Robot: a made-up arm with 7 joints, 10 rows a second.
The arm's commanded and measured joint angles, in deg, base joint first. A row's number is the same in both.
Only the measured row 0 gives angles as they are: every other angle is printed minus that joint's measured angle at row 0.
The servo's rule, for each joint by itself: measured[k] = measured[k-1] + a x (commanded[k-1-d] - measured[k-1]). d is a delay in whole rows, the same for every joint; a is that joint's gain. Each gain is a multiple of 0.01, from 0.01 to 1. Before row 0 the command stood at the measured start. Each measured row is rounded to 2 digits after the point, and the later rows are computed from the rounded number. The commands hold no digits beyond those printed.
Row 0, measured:
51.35 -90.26 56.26 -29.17 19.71 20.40 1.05
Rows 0 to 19, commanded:
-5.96 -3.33 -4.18 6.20 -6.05 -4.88 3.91
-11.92 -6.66 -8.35 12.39 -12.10 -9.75 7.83
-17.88 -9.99 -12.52 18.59 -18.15 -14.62 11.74
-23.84 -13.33 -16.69 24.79 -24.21 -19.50 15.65
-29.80 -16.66 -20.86 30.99 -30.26 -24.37 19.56
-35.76 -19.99 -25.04 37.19 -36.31 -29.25 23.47
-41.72 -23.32 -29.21 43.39 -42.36 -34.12 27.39
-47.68 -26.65 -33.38 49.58 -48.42 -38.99 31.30
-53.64 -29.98 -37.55 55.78 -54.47 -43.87 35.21
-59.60 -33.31 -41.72 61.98 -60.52 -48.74 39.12
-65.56 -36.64 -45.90 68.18 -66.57 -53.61 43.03
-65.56 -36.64 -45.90 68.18 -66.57 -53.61 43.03
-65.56 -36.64 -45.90 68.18 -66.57 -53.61 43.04
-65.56 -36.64 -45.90 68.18 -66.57 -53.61 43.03
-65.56 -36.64 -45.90 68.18 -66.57 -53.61 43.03
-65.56 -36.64 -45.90 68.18 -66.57 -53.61 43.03
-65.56 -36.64 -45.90 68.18 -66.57 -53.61 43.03
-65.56 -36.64 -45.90 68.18 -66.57 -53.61 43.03
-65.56 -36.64 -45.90 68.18 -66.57 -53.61 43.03
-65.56 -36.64 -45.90 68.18 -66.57 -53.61 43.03
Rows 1 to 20, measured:
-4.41 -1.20 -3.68 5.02 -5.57 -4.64 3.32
-9.97 -3.17 -7.79 10.99 -11.58 -9.49 7.15
-15.82 -5.63 -11.95 17.15 -17.62 -14.36 11.05
-21.75 -8.40 -16.12 23.34 -23.68 -19.24 14.96
-27.71 -11.37 -20.29 29.54 -29.73 -24.11 18.87
-33.67 -14.47 -24.47 35.74 -35.78 -28.99 22.78
-39.63 -17.66 -28.64 41.94 -41.83 -33.86 26.70
-45.59 -20.90 -32.81 48.13 -47.89 -38.73 30.61
-51.55 -24.17 -36.98 54.33 -53.94 -43.61 34.52
-57.51 -27.46 -41.15 60.53 -59.99 -48.48 38.43
-63.47 -30.76 -45.33 66.73 -66.04 -53.35 42.34
-65.02 -32.88 -45.83 67.90 -66.53 -53.60 42.93
-65.42 -34.23 -45.89 68.13 -66.57 -53.61 43.02
-65.52 -35.10 -45.90 68.17 -66.57 -53.61 43.03
-65.55 -35.65 -45.90 68.18 -66.57 -53.61 43.03
-65.56 -36.01 -45.90 68.18 -66.57 -53.61 43.03
-65.56 -36.24 -45.90 68.18 -66.57 -53.61 43.03
-65.56 -36.38 -45.90 68.18 -66.57 -53.61 43.03
-65.56 -36.47 -45.90 68.18 -66.57 -53.61 43.03
-65.56 -36.53 -45.90 68.18 -66.57 -53.61 43.03
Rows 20 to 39, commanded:
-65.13 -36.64 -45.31 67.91 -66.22 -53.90 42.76
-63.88 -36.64 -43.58 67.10 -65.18 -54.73 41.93
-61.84 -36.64 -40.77 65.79 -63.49 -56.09 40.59
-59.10 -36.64 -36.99 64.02 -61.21 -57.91 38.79
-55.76 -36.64 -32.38 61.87 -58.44 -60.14 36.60
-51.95 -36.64 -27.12 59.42 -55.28 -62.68 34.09
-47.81 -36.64 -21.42 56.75 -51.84 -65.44 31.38
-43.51 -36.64 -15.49 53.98 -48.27 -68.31 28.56
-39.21 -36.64 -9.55 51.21 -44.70 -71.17 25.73
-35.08 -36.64 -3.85 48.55 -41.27 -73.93 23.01
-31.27 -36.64 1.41 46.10 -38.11 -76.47 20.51
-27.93 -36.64 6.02 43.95 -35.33 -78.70 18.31
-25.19 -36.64 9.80 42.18 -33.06 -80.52 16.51
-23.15 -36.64 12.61 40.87 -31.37 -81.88 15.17
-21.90 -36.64 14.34 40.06 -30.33 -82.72 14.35
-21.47 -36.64 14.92 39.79 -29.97 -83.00 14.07
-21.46 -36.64 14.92 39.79 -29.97 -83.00 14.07
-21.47 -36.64 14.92 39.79 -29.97 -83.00 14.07
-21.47 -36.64 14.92 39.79 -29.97 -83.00 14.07
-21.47 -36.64 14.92 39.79 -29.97 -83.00 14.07
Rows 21 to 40, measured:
-65.24 -36.57 -45.38 67.96 -66.25 -53.89 42.80
-64.23 -36.60 -43.80 67.26 -65.27 -54.69 42.06
-62.46 -36.61 -41.13 66.07 -63.63 -56.02 40.81
-59.97 -36.62 -37.49 64.41 -61.40 -57.82 39.09
-56.85 -36.63 -32.99 62.35 -58.68 -60.02 36.97
-53.22 -36.63 -27.82 59.98 -55.55 -62.55 34.52
-49.22 -36.63 -22.19 57.36 -52.14 -65.30 31.85
-44.99 -36.63 -16.29 54.62 -48.58 -68.16 29.05
-40.71 -36.63 -10.36 51.86 -45.01 -71.02 26.23
-36.54 -36.63 -4.63 49.18 -41.57 -73.78 23.49
-32.64 -36.63 0.69 46.69 -38.39 -76.34 20.96
-29.15 -36.63 5.38 44.47 -35.57 -78.58 18.71
-26.22 -36.63 9.27 42.62 -33.26 -80.42 16.84
-23.95 -36.63 12.21 41.20 -31.52 -81.81 15.42
-22.43 -36.63 14.08 40.28 -30.43 -82.67 14.51
-21.72 -36.63 14.82 39.88 -30.01 -82.98 14.14
-21.53 -36.63 14.91 39.81 -29.97 -83.00 14.08
-21.49 -36.63 14.92 39.79 -29.97 -83.00 14.07
-21.48 -36.63 14.92 39.79 -29.97 -83.00 14.07
-21.47 -36.63 14.92 39.79 -29.97 -83.00 14.07

